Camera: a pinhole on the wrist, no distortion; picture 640 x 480 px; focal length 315.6 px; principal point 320.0 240.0 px. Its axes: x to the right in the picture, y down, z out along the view. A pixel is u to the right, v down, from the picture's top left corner.
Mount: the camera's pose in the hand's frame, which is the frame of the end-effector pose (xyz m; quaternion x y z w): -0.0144 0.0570 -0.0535 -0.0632 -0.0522 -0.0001 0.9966
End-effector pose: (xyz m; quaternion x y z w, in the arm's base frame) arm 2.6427 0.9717 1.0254 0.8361 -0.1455 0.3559 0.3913
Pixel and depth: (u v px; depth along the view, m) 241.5 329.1 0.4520
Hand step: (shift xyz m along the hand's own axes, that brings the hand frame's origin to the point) -0.1724 0.2398 0.3647
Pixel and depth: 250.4 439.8 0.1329
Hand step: -0.0568 0.1570 0.0640
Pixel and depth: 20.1 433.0 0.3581
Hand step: -0.3886 0.3172 0.2368
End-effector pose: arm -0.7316 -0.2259 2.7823 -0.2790 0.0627 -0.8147 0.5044
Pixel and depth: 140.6 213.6 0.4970
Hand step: -0.3474 0.0766 0.4127
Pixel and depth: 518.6 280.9 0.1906
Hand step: 0.0852 0.1063 0.1439
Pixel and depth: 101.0 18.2 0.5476
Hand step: -0.4519 -0.2582 0.4957
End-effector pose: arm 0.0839 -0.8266 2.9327 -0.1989 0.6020 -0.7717 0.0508
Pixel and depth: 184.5 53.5 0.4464
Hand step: -0.2532 -0.1497 0.4002
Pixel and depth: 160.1 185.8 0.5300
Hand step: -0.3372 0.0318 0.4529
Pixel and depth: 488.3 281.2 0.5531
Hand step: 0.2219 0.2002 0.5138
